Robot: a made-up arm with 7 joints. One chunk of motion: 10 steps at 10 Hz.
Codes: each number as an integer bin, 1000 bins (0 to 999) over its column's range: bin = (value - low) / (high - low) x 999, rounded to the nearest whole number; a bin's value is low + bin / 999 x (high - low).
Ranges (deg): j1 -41..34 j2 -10..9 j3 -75..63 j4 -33..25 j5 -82..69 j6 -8..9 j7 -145..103
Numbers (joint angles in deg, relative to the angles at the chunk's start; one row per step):
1: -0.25 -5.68 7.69 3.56 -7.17 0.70 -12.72
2: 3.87 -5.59 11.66 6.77 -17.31 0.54 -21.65
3: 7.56 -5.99 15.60 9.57 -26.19 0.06 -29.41
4: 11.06 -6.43 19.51 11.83 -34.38 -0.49 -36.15
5: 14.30 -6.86 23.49 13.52 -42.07 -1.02 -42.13
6: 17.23 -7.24 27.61 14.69 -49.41 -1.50 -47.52
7: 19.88 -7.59 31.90 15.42 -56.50 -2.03 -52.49
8: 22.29 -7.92 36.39 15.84 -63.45 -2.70 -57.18
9: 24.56 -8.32 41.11 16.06 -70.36 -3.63 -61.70
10: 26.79 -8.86 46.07 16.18 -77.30 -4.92 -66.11
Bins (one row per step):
1: 543 227 599 630 495 511 533
2: 598 232 627 685 428 502 497
3: 647 211 656 733 369 474 466
4: 693 188 684 772 315 441 438
5: 737 165 713 801 264 410 414
6: 776 145 743 821 216 382 393
7: 811 127 774 834 169 351 373
8: 843 109 806 841 123 311 354
9: 873 88 841 845 77 257 336
10: 903 60 876 847 31 181 318

